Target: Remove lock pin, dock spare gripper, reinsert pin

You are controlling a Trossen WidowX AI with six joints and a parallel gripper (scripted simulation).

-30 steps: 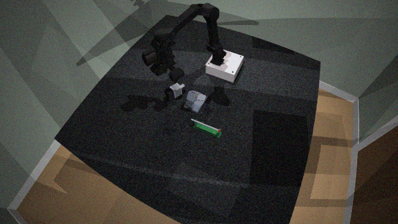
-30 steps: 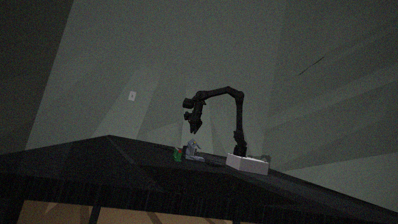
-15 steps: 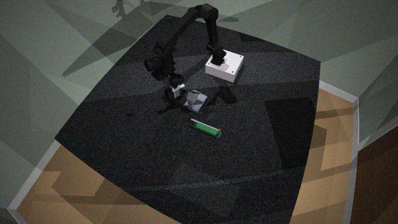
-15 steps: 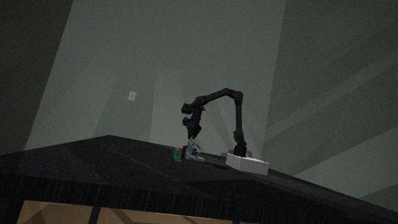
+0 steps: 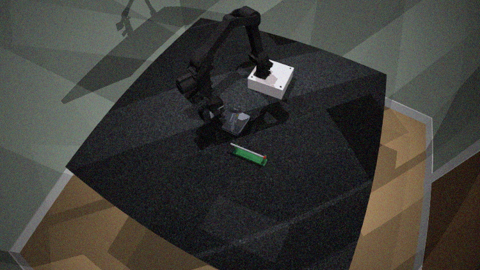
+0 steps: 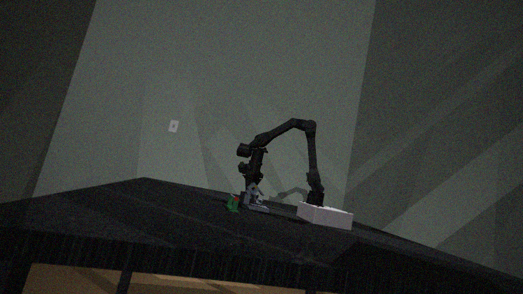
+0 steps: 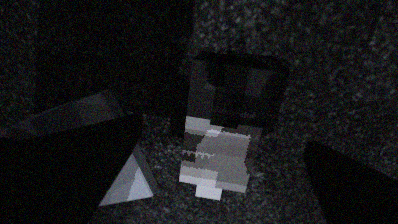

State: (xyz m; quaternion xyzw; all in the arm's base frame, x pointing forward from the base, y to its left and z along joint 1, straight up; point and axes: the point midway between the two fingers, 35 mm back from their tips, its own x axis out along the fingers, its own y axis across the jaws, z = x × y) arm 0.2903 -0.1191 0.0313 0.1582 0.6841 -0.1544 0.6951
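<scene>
Now: the spare gripper 20 mm behind my gripper tip, 10 mm to the left of it and 40 mm below it. The rest, counted from my gripper tip: green pad: 100 mm ahead, 260 mm to the left, 40 mm below; then socket: 130 mm to the left, 10 mm below.
</scene>
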